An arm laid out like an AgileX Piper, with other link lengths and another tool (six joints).
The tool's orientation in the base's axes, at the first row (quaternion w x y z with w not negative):
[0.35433, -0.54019, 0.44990, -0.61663]
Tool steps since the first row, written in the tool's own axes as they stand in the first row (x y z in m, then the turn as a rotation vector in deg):
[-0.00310, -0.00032, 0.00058, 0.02, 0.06, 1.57]
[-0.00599, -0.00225, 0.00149, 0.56, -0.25, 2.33]
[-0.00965, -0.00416, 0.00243, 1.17, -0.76, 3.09]
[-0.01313, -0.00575, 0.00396, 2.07, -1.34, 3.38]
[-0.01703, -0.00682, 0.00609, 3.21, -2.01, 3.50]
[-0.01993, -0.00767, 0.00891, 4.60, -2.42, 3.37]
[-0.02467, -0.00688, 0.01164, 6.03, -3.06, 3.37]
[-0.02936, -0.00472, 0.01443, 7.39, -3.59, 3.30]
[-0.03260, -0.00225, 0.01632, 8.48, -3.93, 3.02]
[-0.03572, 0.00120, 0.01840, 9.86, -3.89, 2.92]
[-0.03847, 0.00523, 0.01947, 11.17, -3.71, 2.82]
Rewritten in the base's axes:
[0.00110, 0.00287, -0.00077, 1.54, -0.31, -0.03]
[0.00257, 0.00605, 0.00005, 2.21, -0.83, 0.46]
[0.00419, 0.00992, 0.00058, 2.89, -1.35, 1.15]
[0.00635, 0.01342, 0.00088, 3.05, -2.03, 2.01]
[0.00915, 0.01702, 0.00055, 3.02, -2.87, 3.04]
[0.01245, 0.01950, 0.00037, 2.68, -3.99, 3.91]
[0.01588, 0.02314, -0.00198, 2.47, -5.09, 5.00]
[0.01930, 0.02624, -0.00561, 2.21, -6.15, 5.97]
[0.02157, 0.02806, -0.00903, 1.77, -6.99, 6.67]
[0.02397, 0.02939, -0.01332, 1.44, -8.27, 7.11]
[0.02528, 0.03036, -0.01804, 1.11, -9.52, 7.39]

